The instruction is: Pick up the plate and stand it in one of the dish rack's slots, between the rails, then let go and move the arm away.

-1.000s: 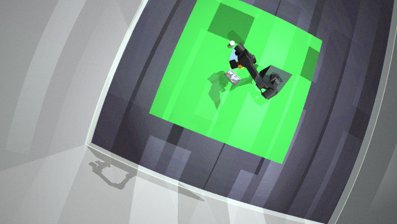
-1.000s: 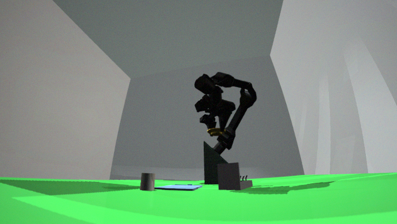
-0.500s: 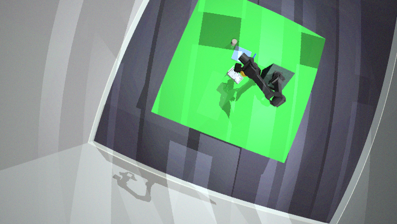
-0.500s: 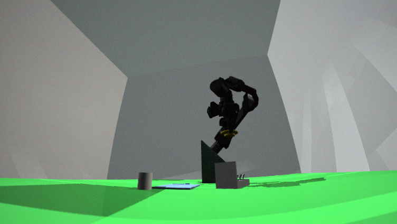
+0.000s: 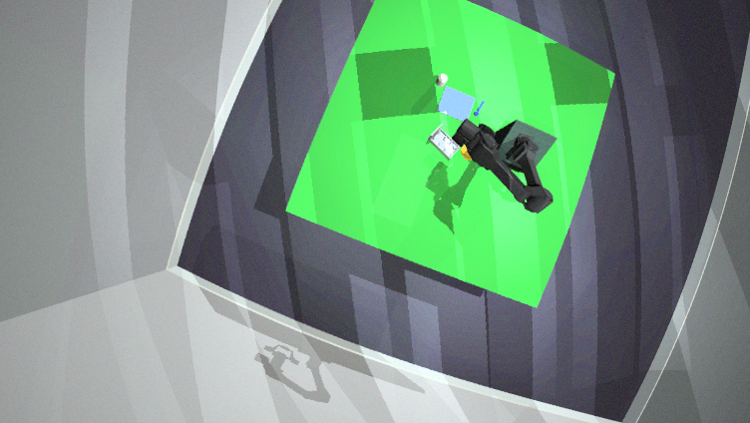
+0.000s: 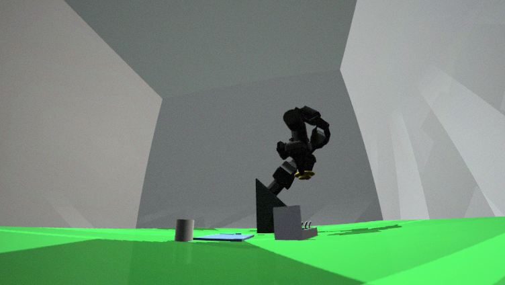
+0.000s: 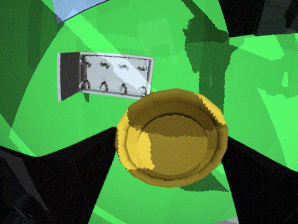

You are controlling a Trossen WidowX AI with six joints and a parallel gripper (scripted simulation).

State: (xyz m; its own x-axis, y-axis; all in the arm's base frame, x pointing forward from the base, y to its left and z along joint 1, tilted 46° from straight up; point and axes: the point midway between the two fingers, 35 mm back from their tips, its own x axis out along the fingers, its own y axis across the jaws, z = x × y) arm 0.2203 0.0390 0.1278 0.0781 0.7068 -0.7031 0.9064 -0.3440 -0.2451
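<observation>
Now: the grey dish rack 16 cm below my gripper tip, 8 cm ahead of it and 5 cm to the right of it. Also, from my gripper tip: yellow plate (1 cm above); light-blue mat (25 cm to the right, 18 cm below, 6 cm ahead); blue spoon (26 cm to the right, 18 cm below, 4 cm behind).
</observation>
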